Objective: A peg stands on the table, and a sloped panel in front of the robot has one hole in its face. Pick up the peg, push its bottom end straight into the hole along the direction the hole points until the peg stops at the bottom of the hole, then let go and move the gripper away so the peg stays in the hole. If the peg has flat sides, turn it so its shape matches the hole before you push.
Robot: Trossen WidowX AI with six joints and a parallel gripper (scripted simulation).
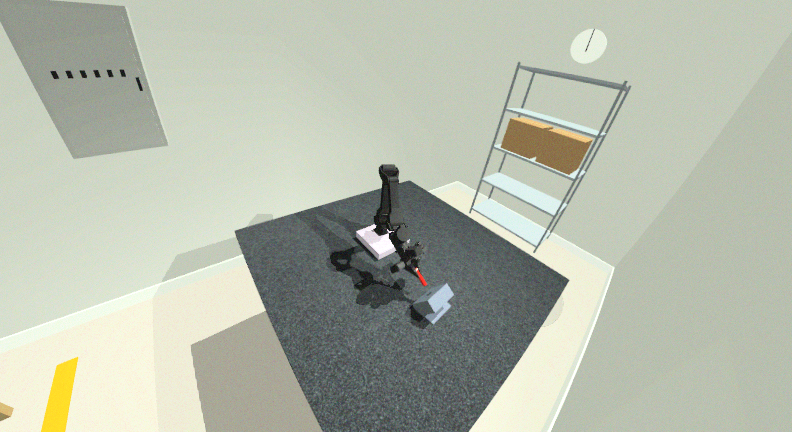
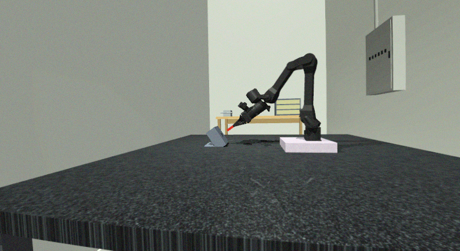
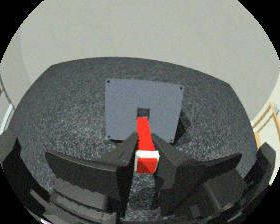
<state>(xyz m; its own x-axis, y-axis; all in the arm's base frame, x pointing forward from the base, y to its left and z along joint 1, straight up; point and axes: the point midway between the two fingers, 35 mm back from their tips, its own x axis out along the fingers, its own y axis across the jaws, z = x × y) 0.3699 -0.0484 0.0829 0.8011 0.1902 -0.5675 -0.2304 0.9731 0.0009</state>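
Right now my gripper tip is 90 mm short of the sloped grey panel, 60 mm above it and 20 mm to the right of it. Also, from my gripper tip: red peg: 10 mm behind, 10 mm above.
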